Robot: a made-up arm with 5 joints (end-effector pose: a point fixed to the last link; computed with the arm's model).
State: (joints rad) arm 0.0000 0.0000 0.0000 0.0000 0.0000
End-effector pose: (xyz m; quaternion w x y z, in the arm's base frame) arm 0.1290 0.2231 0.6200 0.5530 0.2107 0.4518 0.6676
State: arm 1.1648 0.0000 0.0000 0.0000 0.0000
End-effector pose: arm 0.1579 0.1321 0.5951 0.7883 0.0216 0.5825 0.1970
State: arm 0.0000 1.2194 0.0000 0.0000 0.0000
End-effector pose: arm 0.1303 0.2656 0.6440 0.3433 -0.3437 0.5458 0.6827
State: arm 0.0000 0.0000 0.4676 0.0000 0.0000
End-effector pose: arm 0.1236 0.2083 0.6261 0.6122 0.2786 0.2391 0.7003
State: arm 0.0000 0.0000 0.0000 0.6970 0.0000
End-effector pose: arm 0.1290 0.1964 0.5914 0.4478 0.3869 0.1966 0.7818
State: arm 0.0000 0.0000 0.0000 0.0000 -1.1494
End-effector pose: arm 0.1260 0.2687 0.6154 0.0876 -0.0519 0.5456 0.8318
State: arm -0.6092 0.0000 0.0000 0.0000 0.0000
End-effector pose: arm 0.0989 0.2389 0.6616 0.3495 0.2851 0.3191 0.8335
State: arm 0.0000 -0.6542 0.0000 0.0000 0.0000
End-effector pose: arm 0.1102 0.2154 0.6016 0.5854 0.4893 0.3293 0.5563
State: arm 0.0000 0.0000 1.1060 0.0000 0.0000
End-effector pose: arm 0.1110 0.1894 0.6231 0.6390 0.3462 -0.0698 0.6833
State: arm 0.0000 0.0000 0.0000 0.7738 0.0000
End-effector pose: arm 0.1290 0.1948 0.5873 0.4326 0.4038 0.1665 0.7887
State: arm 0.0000 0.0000 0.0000 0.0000 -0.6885
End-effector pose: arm 0.1337 0.2511 0.6176 0.2867 0.0563 0.5286 0.7970
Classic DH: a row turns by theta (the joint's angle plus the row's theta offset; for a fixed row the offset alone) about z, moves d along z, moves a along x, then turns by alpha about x. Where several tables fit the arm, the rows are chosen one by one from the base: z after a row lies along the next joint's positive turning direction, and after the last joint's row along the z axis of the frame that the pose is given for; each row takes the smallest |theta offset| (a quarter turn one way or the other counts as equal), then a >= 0, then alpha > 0; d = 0 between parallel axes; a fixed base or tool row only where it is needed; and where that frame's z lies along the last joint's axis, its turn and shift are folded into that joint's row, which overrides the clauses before.
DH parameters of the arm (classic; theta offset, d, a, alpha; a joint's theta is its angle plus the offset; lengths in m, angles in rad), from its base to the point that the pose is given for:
base (fixed): -1.4371 0.583 -0.1342 2.1572
joint 1: -0.3252 -0.1216 -0.0842 -1.4723
joint 2: -1.1847 -0.0532 0.0291 -2.167
joint 3: 1.3439 0.0296 0.0442 -0.6686
joint 4: 0.7328 0.0028 -0.0101 1.5051
joint 5: -0.3744 -0.0311 -0.0327 -2.076
tool (fixed): -0.1236 0.0307 0 0

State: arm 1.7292 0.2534 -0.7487 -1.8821 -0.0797
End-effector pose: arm 0.1123 0.0102 0.5457 0.2573 0.2141 -0.6283 0.7023
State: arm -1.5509 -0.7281 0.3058 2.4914 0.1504
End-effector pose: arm -0.0260 0.2759 0.7406 0.3289 -0.6724 0.6274 0.2147
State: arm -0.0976 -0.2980 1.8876 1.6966 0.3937
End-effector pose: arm 0.1591 0.2352 0.5853 0.0806 -0.2037 0.9116 -0.3477
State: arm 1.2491 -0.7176 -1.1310 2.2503 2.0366
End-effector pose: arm 0.0319 0.1458 0.5138 0.3391 0.7403 -0.4116 -0.4094
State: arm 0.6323 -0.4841 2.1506 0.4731 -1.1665
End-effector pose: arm 0.0725 0.1651 0.5864 0.7053 -0.4353 -0.3449 0.4405
